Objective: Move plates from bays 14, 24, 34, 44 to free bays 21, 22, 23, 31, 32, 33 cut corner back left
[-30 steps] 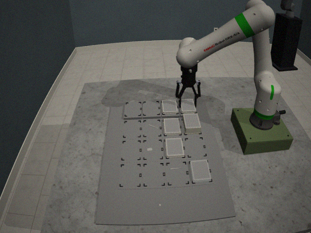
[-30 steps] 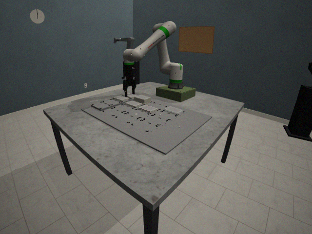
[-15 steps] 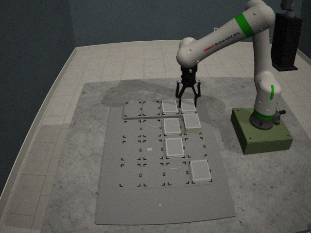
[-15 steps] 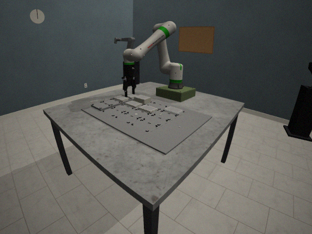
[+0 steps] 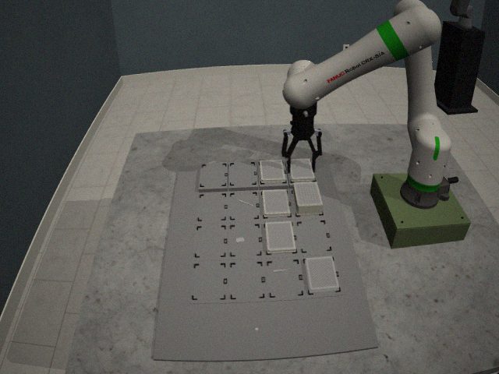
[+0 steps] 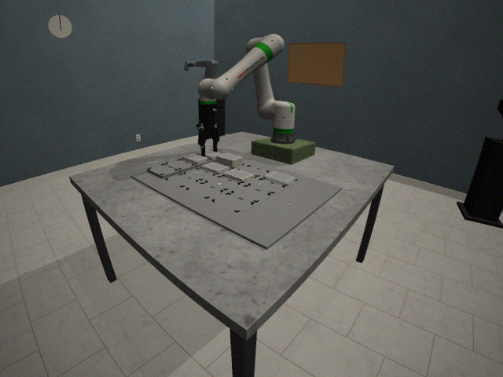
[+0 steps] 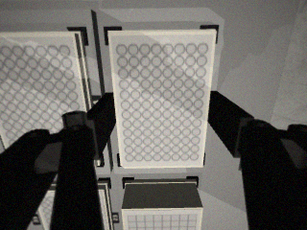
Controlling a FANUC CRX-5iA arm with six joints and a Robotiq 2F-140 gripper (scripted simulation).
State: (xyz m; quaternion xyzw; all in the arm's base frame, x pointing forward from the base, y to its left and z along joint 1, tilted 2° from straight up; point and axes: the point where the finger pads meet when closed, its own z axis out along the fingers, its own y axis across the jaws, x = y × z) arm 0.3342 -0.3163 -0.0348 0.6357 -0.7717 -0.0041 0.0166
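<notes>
The sealed deep-well block is 160 mm to the left of my hand, 30 mm ahead of it and 20 mm below it. Round my hand: white pointed piece 430 mm to the left, 200 mm ahead, 40 mm below.
</notes>
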